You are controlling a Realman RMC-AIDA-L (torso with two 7-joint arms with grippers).
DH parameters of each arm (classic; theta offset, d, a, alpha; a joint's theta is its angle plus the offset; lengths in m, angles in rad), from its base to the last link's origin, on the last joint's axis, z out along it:
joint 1: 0 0.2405 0 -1.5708
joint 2: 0 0 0 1.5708
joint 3: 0 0.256 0 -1.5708
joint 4: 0 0 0 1.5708
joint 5: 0 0.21 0 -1.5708
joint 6: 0 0 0 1.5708
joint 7: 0 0.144 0 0
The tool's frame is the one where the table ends.
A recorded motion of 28 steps. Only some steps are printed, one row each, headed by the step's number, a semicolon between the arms.
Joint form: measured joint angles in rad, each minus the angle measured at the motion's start. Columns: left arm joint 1, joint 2, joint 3, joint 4, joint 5, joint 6, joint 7; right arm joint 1, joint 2, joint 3, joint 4, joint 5, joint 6, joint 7.
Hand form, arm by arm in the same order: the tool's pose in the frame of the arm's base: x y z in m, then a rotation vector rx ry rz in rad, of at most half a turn. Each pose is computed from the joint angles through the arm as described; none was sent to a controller.
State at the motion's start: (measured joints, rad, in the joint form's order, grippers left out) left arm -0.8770 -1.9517 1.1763 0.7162 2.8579 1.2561 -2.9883; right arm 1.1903 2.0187 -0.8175 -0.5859 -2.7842 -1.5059 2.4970
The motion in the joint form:
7: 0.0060 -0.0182 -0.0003 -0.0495 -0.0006 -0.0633 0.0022; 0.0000 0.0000 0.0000 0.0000 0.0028 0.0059 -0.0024
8: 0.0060 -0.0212 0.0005 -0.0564 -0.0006 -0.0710 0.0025; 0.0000 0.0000 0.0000 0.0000 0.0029 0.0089 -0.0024
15: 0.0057 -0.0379 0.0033 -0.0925 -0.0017 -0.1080 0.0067; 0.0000 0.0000 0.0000 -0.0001 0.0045 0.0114 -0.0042
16: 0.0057 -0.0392 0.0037 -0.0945 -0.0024 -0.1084 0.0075; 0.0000 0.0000 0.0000 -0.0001 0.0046 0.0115 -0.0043
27: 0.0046 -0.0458 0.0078 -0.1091 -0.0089 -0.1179 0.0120; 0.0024 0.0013 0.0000 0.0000 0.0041 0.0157 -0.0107
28: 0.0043 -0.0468 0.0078 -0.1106 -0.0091 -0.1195 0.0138; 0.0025 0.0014 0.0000 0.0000 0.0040 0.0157 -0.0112
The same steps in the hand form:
7: -0.2644 0.4250 0.0198 -1.9166 -1.4958 0.5080; 0.1284 0.4333 -0.0093 -2.6294 1.2261 -0.4307
8: -0.2652 0.4244 0.0176 -1.9177 -1.4967 0.5079; 0.1283 0.4338 -0.0093 -2.6277 1.2245 -0.4282
15: -0.2693 0.4207 0.0055 -1.9271 -1.5030 0.5094; 0.1281 0.4341 -0.0093 -2.6284 1.2212 -0.4245
16: -0.2694 0.4202 0.0046 -1.9289 -1.5045 0.5109; 0.1281 0.4341 -0.0093 -2.6284 1.2211 -0.4243
27: -0.2701 0.4179 -0.0010 -1.9393 -1.5092 0.5146; 0.1269 0.4347 -0.0099 -2.6328 1.2075 -0.4227
28: -0.2701 0.4178 -0.0017 -1.9415 -1.5080 0.5150; 0.1269 0.4347 -0.0099 -2.6332 1.2068 -0.4229

